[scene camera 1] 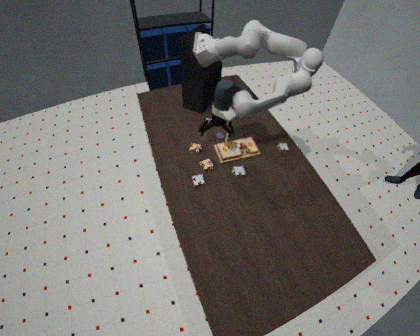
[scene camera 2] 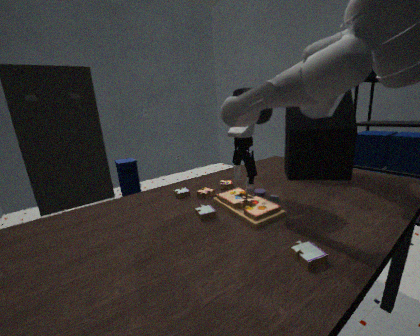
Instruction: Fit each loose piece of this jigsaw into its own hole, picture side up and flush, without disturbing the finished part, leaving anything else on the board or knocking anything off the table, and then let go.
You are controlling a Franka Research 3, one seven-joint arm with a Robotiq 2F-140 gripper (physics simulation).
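Observation:
The jigsaw board (scene camera 1: 240, 159) (scene camera 2: 271, 219) lies on the table with a picture section and dark gaps. Two loose pieces show coloured pictures: one piece (scene camera 1: 195, 147) (scene camera 2: 226, 183) and another piece (scene camera 1: 206, 164) (scene camera 2: 205, 191). Three loose pieces show pale tops: one piece (scene camera 1: 198, 179) (scene camera 2: 182, 192), a second piece (scene camera 1: 239, 171) (scene camera 2: 205, 211) near the board, and a third piece (scene camera 1: 283, 146) (scene camera 2: 310, 251) off its other end. My gripper (scene camera 1: 215, 135) (scene camera 2: 244, 184) is open and empty, pointing down above the board's end nearest the picture-side pieces. Exact finger height is unclear.
A small purple round object (scene camera 1: 220, 135) (scene camera 2: 259, 192) stands beside the board, close to the fingers in view. A small grey object (scene camera 2: 274, 198) is next to it. A tall black box (scene camera 1: 200, 87) (scene camera 2: 320, 150) stands at the table's far end. A person's legs show at the right in scene camera 1.

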